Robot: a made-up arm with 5 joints. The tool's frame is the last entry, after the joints.
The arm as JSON. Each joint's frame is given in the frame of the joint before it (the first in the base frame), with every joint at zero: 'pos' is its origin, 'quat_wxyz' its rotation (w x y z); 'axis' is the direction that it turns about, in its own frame. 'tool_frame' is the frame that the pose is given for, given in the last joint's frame.
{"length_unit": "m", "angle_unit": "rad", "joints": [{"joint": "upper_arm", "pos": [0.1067, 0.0, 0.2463], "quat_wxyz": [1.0, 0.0, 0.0, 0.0], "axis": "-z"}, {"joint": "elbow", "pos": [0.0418, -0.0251, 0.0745], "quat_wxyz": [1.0, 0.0, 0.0, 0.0], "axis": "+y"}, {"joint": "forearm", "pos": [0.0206, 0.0, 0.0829], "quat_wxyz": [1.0, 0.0, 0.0, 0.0], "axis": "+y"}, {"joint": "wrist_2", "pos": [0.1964, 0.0, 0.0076], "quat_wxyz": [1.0, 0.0, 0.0, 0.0], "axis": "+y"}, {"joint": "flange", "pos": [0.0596, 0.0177, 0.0], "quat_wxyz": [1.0, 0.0, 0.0, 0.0], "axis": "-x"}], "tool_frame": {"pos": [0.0, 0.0, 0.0], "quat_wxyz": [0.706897, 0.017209, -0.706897, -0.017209]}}
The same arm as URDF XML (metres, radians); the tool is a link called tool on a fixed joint. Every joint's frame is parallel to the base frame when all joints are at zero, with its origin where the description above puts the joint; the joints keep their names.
<robot name="arm">
<link name="base_link"/>
<link name="link1"/>
<link name="link2"/>
<link name="link3"/>
<link name="link4"/>
<link name="link5"/>
<link name="tool"/>
<joint name="upper_arm" type="continuous"><parent link="base_link"/><child link="link1"/><origin xyz="0.1067 0.0000 0.2463"/><axis xyz="0 0 -1"/></joint>
<joint name="elbow" type="continuous"><parent link="link1"/><child link="link2"/><origin xyz="0.0418 -0.0251 0.0745"/><axis xyz="0 1 0"/></joint>
<joint name="forearm" type="continuous"><parent link="link2"/><child link="link3"/><origin xyz="0.0206 0.0000 0.0829"/><axis xyz="0 1 0"/></joint>
<joint name="wrist_2" type="continuous"><parent link="link3"/><child link="link4"/><origin xyz="0.1964 0.0000 0.0076"/><axis xyz="0 1 0"/></joint>
<joint name="flange" type="continuous"><parent link="link4"/><child link="link5"/><origin xyz="0.0596 0.0177 0.0000"/><axis xyz="-1 0 0"/></joint>
<joint name="tool_joint" type="fixed"><parent link="link5"/><child link="tool"/><origin xyz="0.0000 0.0000 0.0000" rpy="1.5708 -1.5221 -1.5708"/></joint>
</robot>

